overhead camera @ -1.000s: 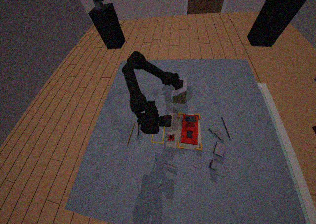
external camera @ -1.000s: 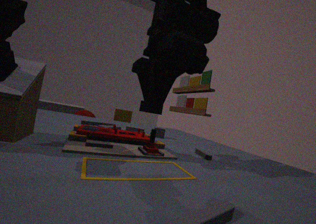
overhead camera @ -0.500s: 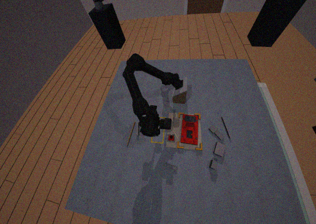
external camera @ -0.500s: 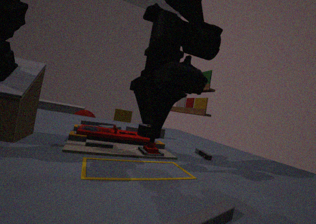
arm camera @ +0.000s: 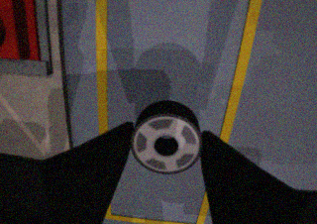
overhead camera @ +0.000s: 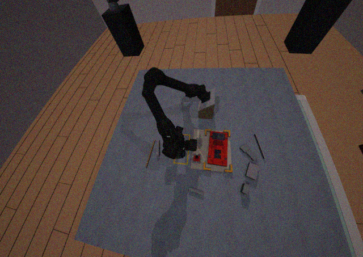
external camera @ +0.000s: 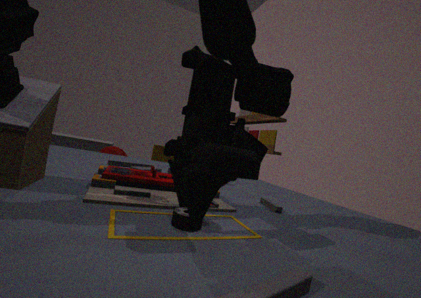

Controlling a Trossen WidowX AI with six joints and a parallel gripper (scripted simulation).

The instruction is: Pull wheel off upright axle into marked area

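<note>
My gripper tip is now right at the wheel. Round my gripper tip: thin dark axle (100 mm to the left, 50 mm ahead, 30 mm above).
</note>
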